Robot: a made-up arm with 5 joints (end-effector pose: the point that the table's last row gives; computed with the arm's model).
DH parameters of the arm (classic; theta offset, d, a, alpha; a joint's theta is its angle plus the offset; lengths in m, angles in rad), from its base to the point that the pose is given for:
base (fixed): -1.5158 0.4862 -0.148 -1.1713
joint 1: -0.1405 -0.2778 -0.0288 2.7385
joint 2: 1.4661 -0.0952 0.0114 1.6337
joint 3: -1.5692 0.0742 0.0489 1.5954
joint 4: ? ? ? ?
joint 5: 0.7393 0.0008 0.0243 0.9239
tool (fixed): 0.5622 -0.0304 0 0
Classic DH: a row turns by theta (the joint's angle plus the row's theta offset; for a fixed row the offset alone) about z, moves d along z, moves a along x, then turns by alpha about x.
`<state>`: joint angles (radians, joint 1 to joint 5).
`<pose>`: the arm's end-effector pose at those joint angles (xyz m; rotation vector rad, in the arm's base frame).
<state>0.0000 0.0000 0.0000 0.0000 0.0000</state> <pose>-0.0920 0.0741 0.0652 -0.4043 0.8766 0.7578</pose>
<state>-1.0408 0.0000 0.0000 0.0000 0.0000</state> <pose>-0.1681 -0.2016 0.2811 -1.0417 1.1923 -0.0947</pose>
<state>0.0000 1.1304 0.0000 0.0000 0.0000</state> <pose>-0.0920 -0.1551 0.3224 -1.3929 1.2525 0.1863</pose>
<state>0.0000 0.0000 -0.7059 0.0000 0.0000</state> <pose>-0.3179 0.0606 0.0964 -0.1599 1.5547 0.8796</pose>
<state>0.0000 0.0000 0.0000 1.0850 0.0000</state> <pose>-0.1198 0.0631 0.0652 0.1038 0.9370 -0.2447</pose>
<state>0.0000 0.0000 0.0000 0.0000 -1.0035</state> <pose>-0.0638 0.0741 0.0824 -0.6946 -0.0671 0.4540</pose>
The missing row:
joint 4: 0.063 0.2882 0.0214 1.5708
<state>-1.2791 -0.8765 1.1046 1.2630 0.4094</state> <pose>0.0963 -0.0876 0.3974 0.2486 -0.2742 -0.1997</pose>
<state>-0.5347 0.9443 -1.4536 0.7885 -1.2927</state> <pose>-0.4679 0.0852 0.4729 -2.0235 1.6328 -0.9860</pose>
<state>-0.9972 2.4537 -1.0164 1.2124 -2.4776</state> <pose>-0.3194 0.3351 0.4624 0.9465 -0.2802 -0.2413</pose>
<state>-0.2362 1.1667 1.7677 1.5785 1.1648</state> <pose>0.1334 0.2206 0.4307 -0.3284 0.4263 0.8168</pose>
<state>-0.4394 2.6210 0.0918 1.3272 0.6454</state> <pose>-0.1107 0.1731 0.6780 -1.9164 0.0371 -1.4818</pose>
